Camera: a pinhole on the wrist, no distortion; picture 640 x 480 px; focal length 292.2 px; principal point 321.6 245.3 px. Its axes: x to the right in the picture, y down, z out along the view. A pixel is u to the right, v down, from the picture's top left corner.
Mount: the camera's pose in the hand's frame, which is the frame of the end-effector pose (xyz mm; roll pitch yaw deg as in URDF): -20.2 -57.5 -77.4 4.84 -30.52 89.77
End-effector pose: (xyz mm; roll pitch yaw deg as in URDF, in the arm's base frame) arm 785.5 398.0 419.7 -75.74 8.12 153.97
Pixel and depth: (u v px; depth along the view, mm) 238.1 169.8 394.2
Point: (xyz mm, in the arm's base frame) 589.8 377.8 787.6
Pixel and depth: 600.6 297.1 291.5
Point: 682.4 96.5 472.5
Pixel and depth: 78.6 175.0 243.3
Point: 718.0 501.3 756.0
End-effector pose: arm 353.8 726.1 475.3 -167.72 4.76 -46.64
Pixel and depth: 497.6 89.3 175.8
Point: 463.4 720.9 361.6
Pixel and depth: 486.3 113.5 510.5
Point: 617.7 682.7 -10.4
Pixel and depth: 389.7 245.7 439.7
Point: 538.1 913.1 171.8
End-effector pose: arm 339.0 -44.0 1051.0 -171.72 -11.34 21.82
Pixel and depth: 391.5 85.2 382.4
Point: 510.8 243.5 843.8
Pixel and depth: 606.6 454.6 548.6
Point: 138.6 -134.3 290.5
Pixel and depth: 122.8 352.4 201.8
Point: 161.5 189.2 1044.8
